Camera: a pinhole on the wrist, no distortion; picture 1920 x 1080 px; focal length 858.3 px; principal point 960.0 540.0 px. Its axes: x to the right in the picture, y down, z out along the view. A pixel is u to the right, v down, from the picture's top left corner.
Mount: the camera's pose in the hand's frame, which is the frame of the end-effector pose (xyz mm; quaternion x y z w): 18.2 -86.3 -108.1 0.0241 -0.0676 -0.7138 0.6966
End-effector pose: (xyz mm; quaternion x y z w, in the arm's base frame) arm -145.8 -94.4 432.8 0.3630 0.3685 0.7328 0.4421
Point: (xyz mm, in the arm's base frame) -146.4 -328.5 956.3
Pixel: outside the picture
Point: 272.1 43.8 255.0
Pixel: 1597.3 512.9
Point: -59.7 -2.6 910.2
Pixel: 138.7 899.0
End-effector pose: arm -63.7 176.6 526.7 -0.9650 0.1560 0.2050 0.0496
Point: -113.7 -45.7 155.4
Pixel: 350.8 945.8
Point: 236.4 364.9 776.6
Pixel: behind the camera
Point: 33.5 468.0 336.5
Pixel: 1700.5 875.5
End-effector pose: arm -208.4 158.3 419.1 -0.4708 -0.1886 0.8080 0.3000
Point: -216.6 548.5 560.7
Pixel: outside the picture
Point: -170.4 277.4 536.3
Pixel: 1583.2 466.8
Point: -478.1 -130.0 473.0
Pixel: 282.4 333.5
